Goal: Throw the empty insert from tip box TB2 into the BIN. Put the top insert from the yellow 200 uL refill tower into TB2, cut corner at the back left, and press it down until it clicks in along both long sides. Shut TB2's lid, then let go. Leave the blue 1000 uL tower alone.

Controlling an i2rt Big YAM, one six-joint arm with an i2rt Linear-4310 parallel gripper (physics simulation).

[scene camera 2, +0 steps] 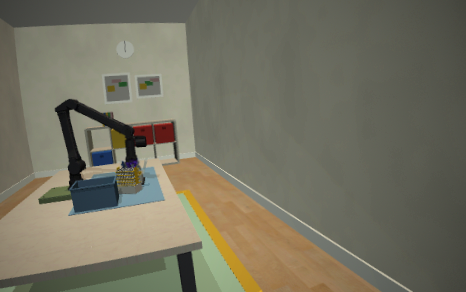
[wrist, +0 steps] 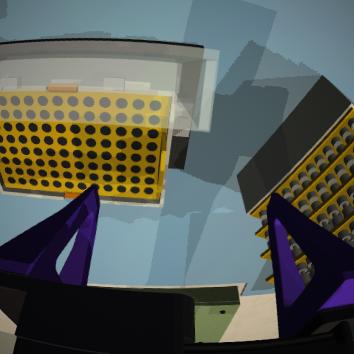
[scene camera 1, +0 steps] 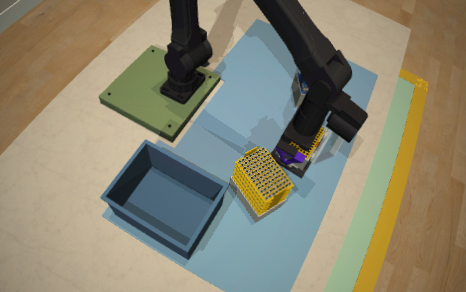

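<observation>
TB2 (wrist: 120, 201) stands at left in the wrist view, holding a yellow insert (wrist: 75, 155) (scene camera 1: 317, 142) with dark, empty-looking holes. Its clear lid (wrist: 210, 95) is raised and overlaps the far rows in the wrist view. The yellow tower (scene camera 1: 262, 180) (scene camera 2: 128, 176) (wrist: 325, 185) stands between TB2 and the BIN (scene camera 1: 184, 175) (scene camera 2: 95, 197), with several stacked inserts. No insert shows in the BIN in scene camera 1. My gripper (scene camera 1: 291, 156) (wrist: 184, 197) is open and empty, low by TB2. One finger overlaps TB2's near edge in the wrist view; contact cannot be told.
The blue tower (scene camera 1: 302, 84) is partly hidden behind the arm in scene camera 1. The arm's green base plate (scene camera 1: 135, 95) (wrist: 215, 312) lies left of the blue mat (scene camera 1: 240, 250). The yellow tower stands close to the gripper's other finger in the wrist view.
</observation>
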